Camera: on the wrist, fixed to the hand. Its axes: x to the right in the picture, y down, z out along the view.
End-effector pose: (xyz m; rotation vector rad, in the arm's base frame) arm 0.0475 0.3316 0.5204 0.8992 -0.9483 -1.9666
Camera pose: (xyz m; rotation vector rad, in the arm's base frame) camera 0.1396 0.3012 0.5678 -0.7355 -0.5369 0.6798
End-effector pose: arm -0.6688 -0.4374 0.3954 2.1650 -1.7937 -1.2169
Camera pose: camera -0.6967 -0.4639 0.4963 -1.2712 -1.6314 -0.0054
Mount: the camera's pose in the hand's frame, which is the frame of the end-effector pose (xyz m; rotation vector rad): -0.0292 0.0829 -0.0627 -0.3481 0.1878 3.0270
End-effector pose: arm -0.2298 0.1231 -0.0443 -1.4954 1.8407 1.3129
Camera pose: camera -0.2821 0.0819 0.0407 -1.3657 -1.2310 -0.6483
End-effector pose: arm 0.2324 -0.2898 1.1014 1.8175 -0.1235 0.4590
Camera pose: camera 0.1641 -0.2597 1.1794 0.2914 2.2836 -1.9043
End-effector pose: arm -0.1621 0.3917 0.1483 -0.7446 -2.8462 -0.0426
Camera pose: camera -0.0852 0.4451 0.2021 -2.9711 0.6534 -0.0829
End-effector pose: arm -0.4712 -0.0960 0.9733 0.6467 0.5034 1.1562
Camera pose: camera -0.5781 -0.0891 0.9871 -0.3012 0.7287 -2.0079
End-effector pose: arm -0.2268 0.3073 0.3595 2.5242 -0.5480 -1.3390
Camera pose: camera -0.2076 0.2467 0.4468 -0.3105 -1.8861 0.2962
